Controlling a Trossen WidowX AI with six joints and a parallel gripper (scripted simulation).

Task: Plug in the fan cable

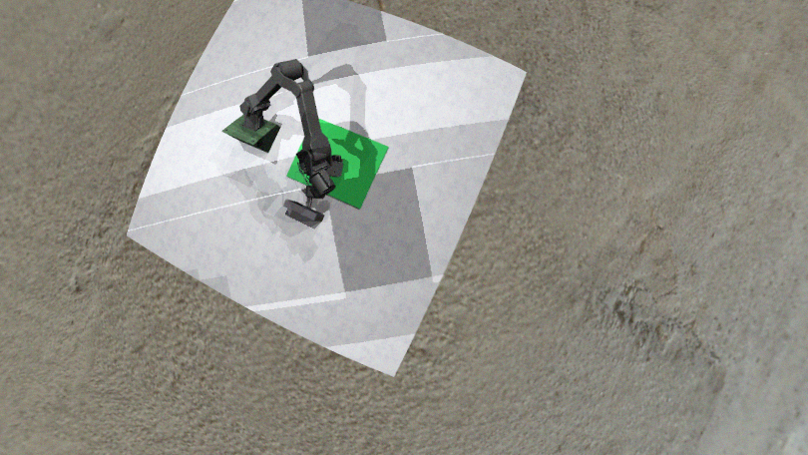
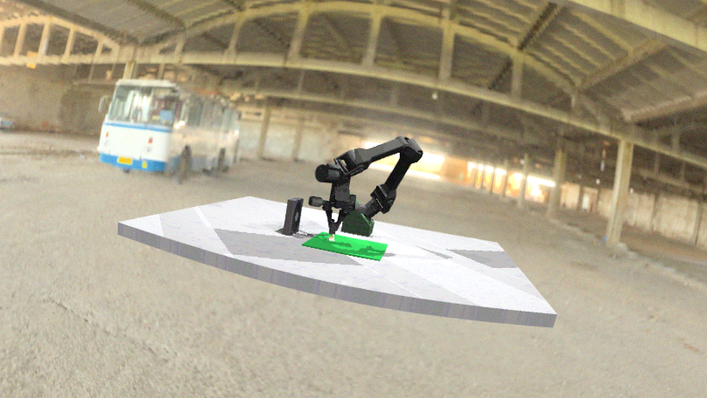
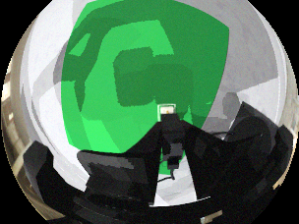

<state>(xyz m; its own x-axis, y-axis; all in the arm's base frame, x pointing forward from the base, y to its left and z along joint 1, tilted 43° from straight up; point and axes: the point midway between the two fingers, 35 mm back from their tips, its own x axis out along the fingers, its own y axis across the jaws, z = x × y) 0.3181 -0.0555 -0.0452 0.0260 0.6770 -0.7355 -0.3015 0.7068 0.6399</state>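
Now: the green circuit board 6 cm to the left of my gripper tip, 5 cm below it and 2 cm ahead of it. The rest, counted from my gripper tip: black plug 1 cm behind, 1 cm above; black fan 14 cm to the right, 2 cm above, 1 cm behind.
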